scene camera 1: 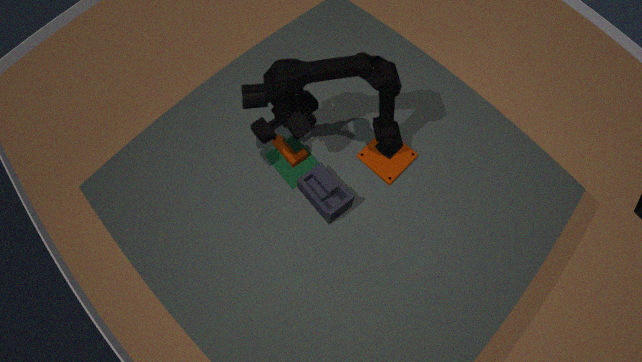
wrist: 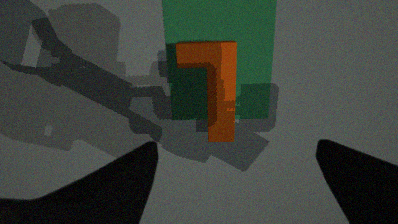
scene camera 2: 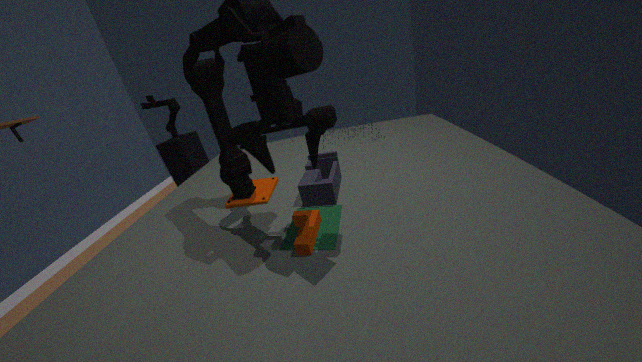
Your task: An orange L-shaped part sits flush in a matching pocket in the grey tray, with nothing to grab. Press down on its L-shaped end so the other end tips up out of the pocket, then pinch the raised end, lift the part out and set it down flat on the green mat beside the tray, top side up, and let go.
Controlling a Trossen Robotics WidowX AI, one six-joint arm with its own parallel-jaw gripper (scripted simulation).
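Note:
My gripper (scene camera 2: 293, 170) (scene camera 1: 286, 131) (wrist: 236, 149): open, holding nothing. Orange L-shaped part (scene camera 2: 309, 221) (wrist: 220, 57): visible.

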